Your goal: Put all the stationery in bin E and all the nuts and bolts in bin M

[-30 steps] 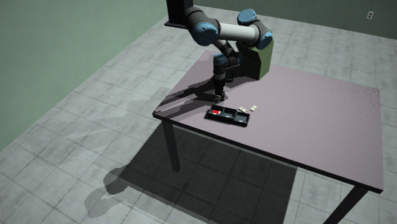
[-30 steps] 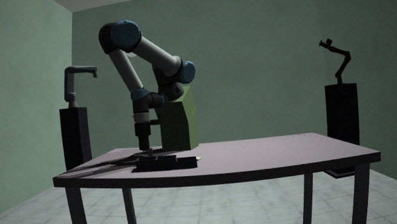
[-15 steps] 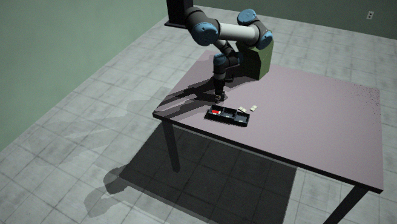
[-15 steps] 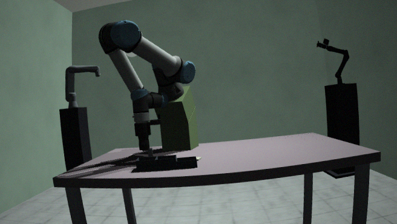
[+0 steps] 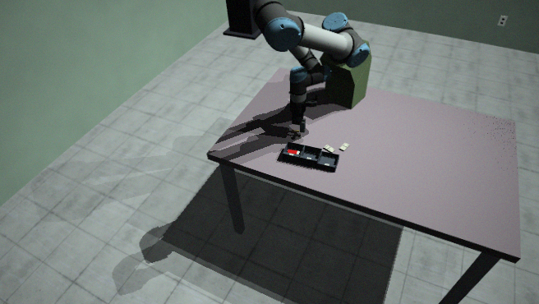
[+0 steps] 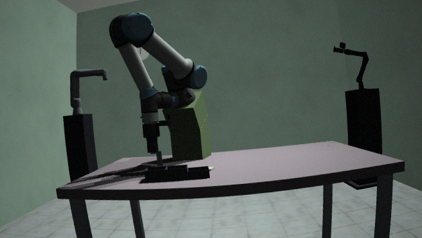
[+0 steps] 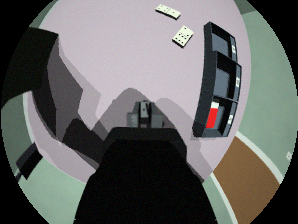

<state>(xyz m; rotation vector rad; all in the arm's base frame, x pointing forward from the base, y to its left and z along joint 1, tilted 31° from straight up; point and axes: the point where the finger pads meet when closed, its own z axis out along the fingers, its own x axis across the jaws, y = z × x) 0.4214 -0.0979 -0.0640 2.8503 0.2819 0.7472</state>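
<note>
The red item lies 140 mm ahead of my hand, 40 mm below it and 20 mm to the left of it. The rest, counted from my hand: yellow thing 50 mm to the right, 40 mm below, 10 mm behind; small grey object 10 mm below.
</note>
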